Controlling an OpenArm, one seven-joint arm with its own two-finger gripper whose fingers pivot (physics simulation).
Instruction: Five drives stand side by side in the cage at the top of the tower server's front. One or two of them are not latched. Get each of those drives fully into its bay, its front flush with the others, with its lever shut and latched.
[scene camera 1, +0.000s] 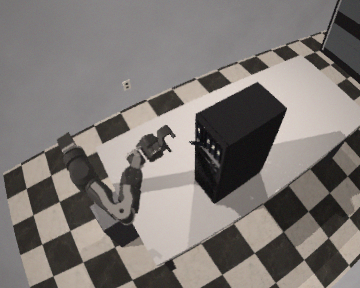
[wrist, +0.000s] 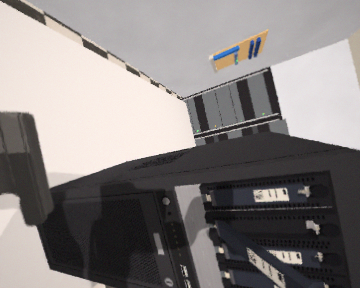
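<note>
The black tower server (scene camera 1: 250, 145) (wrist: 100, 235) stands upright, its front toward the arm. In the wrist view its drives lie as stacked rows. The top drive (wrist: 240, 195) has its labelled lever shut. In the second row an open lever (wrist: 265, 265) (scene camera 1: 193, 143) swings out from the left end and slants across the rows below. Whether that drive's body stands proud is unclear. The third drive (wrist: 292, 256) shows partly behind the lever, its lever shut. The fifth drive does not show in the wrist view. My gripper (scene camera 1: 172, 143) is open and empty, short of the cage; one finger (wrist: 22, 165) shows at the left edge.
The tower stands on a white table (scene camera 1: 170, 200) (wrist: 75, 115). A grey strip (wrist: 192, 225) runs beside the cage. A dark rack cabinet (scene camera 1: 346, 35) (wrist: 225, 110) stands beyond the table, and an orange board with blue parts (wrist: 242, 50) shows behind it.
</note>
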